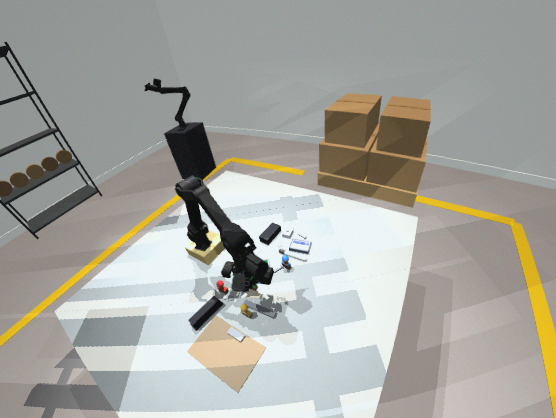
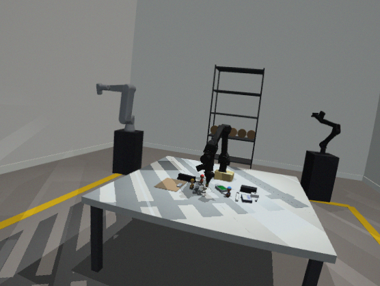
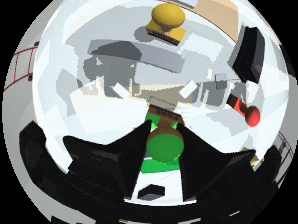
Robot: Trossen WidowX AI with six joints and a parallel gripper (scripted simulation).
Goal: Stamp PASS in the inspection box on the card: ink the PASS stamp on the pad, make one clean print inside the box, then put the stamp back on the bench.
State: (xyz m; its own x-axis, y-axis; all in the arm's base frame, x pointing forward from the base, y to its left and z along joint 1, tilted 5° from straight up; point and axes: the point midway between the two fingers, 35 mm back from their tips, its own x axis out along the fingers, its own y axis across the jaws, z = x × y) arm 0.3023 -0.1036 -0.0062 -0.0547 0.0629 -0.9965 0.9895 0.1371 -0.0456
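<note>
Right now my gripper tip is 40 mm above the white card and 10 mm short of it. Round my gripper tip: yellow-knobbed stamp 100 mm to the right, 20 mm below, 20 mm ahead; then grey bar 70 mm to the right, 60 mm ahead, 30 mm below; then green-knobbed stamp right at my gripper tip.
</note>
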